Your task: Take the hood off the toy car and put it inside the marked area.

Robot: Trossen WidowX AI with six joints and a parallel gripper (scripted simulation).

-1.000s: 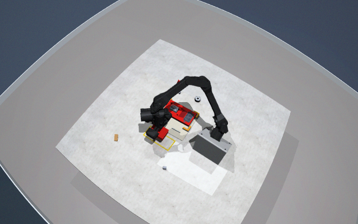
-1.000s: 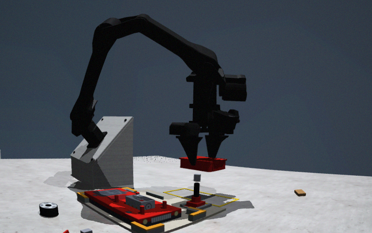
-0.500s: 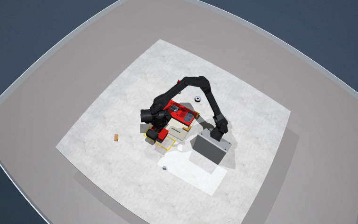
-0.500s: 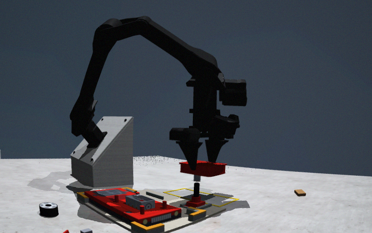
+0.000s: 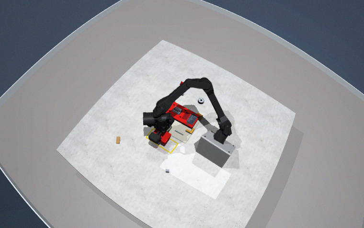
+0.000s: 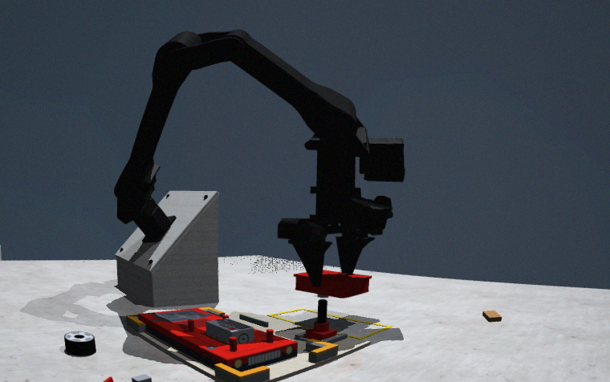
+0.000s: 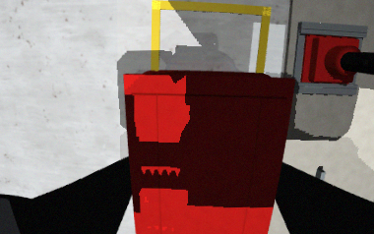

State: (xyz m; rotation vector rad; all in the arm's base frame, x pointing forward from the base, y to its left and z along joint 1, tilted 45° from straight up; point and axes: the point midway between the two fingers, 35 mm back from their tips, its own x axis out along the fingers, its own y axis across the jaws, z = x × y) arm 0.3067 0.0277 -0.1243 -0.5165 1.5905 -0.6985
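The black post is 90 mm to the right of my gripper tip, 50 mm ahead of it and 30 mm below it. The rest, counted from my gripper tip: orange block (240 mm ahead, 140 mm to the left, 60 mm below); hood (right at my gripper tip); grey cube (160 mm to the left, 130 mm behind, 50 mm below).
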